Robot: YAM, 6 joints.
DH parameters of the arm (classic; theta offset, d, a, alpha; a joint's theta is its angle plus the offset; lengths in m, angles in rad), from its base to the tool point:
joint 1: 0 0.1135 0.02 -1.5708
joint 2: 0 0 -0.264 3.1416
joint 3: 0.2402 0 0.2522 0
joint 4: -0.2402 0 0.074 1.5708
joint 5: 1.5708 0 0 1.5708
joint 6: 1.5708 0.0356 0 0
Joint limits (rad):
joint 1: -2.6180..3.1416
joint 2: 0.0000..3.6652
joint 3: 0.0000..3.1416
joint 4: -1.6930..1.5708
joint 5: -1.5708..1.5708
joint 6: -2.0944..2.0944
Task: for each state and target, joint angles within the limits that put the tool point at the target. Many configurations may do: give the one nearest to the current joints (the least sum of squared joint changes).
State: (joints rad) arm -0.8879 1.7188 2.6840 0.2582 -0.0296 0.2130
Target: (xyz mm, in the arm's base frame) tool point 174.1 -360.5 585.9
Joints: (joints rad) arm -1.1217 1.9576 2.4204 0.1703 -0.0093 0.2130
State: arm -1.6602 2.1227 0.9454 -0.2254 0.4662 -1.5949
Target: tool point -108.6 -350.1 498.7
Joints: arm -1.8291 1.6111 1.7742 0.0503 0.4529 -1.5949
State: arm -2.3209 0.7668 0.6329 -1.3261 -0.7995 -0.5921
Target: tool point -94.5 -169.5 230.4
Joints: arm -2.2109 1.2135 0.8436 -1.0524 -0.7965 -0.5921
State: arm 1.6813 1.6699 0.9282 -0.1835 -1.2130 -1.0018
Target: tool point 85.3 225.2 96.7
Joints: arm 1.0717 1.7170 0.6118 -0.2761 -1.1784 -1.0018
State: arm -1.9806 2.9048 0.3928 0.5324 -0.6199 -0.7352
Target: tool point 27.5 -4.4 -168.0
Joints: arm -2.0314 3.4396 0.6061 0.5289 -0.8435 -0.7352
